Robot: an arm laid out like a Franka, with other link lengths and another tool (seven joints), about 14 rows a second.
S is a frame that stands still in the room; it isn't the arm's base.
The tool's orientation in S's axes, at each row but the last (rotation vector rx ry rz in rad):
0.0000 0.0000 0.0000
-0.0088 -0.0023 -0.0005
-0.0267 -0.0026 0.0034
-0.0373 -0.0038 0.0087
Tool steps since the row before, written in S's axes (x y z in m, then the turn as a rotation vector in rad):
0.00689 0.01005 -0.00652 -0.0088 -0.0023 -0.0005
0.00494 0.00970 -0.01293 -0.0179 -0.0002 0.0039
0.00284 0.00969 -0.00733 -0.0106 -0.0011 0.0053
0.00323 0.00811 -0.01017 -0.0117 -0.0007 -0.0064
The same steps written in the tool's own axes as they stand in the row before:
0.00689 0.01005 -0.00652 -0.0088 -0.0023 -0.0005
0.00491 0.00982 -0.01286 -0.0179 -0.0002 0.0039
0.00285 0.00987 -0.00708 -0.0106 -0.0012 0.0053
0.00326 0.00846 -0.00987 -0.0117 -0.0004 -0.0064

